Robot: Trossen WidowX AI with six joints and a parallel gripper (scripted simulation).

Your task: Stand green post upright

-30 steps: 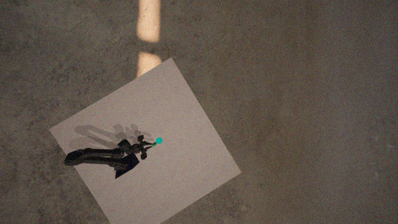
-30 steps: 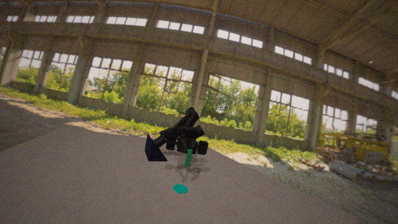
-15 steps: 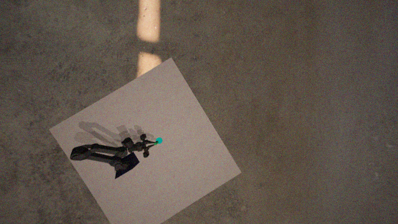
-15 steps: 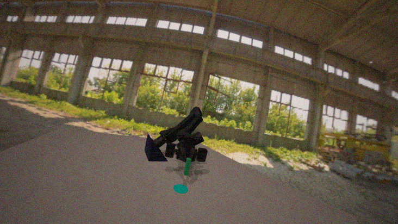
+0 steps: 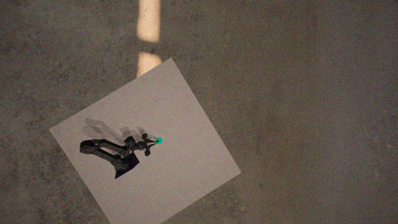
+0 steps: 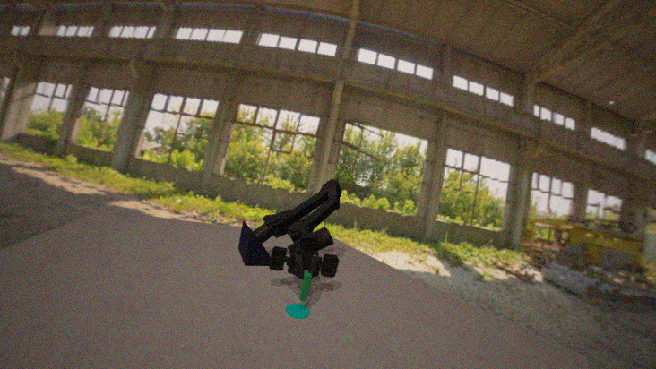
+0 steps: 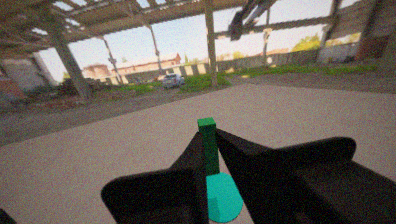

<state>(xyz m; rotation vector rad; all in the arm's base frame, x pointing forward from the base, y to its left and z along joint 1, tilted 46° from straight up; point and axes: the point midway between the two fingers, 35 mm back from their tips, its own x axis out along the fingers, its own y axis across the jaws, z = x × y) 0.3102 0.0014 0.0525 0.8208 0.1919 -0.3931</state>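
Right now my gripper tip is 1 cm past the cyan circle and 9 cm above it. Also, from my gripper tip: green post: 2 cm below.
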